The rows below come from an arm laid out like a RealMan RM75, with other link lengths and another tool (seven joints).
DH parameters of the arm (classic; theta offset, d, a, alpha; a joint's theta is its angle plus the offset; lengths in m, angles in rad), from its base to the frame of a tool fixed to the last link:
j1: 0 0.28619 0 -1.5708
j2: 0 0 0 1.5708
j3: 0 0.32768 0 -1.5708
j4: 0 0 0 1.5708
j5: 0 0.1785 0 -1.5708
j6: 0 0 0 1.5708
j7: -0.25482 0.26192 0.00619 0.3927
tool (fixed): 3.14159 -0.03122 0 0
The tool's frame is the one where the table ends.
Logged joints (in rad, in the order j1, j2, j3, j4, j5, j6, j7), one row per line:
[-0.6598 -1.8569 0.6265 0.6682 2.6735 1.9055 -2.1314]
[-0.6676 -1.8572 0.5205 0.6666 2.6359 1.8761 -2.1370]
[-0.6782 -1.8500 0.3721 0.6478 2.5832 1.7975 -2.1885]
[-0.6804 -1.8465 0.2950 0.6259 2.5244 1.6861 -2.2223]
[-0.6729 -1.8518 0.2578 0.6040 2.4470 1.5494 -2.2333]
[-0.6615 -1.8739 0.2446 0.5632 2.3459 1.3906 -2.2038]
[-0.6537 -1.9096 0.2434 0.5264 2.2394 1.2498 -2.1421]
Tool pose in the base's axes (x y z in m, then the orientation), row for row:
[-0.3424 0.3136 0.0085 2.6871 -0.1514 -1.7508]
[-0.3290 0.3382 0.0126 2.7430 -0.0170 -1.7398]
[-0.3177 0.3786 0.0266 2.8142 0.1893 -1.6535]
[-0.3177 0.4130 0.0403 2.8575 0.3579 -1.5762]
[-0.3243 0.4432 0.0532 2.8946 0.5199 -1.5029]
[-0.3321 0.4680 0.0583 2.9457 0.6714 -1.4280]
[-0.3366 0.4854 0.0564 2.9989 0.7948 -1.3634]
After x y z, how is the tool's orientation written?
As angles about the fixed x, y, z axes (roll, pitch, yaw), in radians.
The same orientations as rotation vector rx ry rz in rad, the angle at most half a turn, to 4 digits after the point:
[1.7029 -2.1150 -0.3501]
[1.8287 -2.1747 -0.4230]
[2.0714 -2.1805 -0.5588]
[-2.1774 2.0788 0.6890]
[-2.1516 1.8812 0.7972]
[-2.1068 1.7028 0.8881]
[-2.0535 1.5667 0.9577]

